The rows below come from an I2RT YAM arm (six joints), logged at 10 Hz.
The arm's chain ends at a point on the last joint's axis. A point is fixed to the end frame.
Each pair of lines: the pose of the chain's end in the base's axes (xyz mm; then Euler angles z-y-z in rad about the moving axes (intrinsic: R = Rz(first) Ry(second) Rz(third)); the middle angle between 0 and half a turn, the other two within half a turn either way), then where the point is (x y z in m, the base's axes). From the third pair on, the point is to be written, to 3 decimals.
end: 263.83, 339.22, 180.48, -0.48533, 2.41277, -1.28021
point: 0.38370 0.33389 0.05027
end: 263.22, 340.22, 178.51, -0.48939, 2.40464, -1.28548
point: 0.38380 0.33397 0.04901
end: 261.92, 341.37, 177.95, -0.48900, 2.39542, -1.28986
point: 0.383 0.335 0.049
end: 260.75, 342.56, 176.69, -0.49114, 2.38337, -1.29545
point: 0.383 0.335 0.049
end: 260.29, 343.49, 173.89, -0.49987, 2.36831, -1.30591
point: 0.384 0.334 0.048
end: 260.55, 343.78, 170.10, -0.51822, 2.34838, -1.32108
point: 0.386 0.331 0.046
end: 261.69, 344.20, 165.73, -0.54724, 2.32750, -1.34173
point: 0.388 0.327 0.043
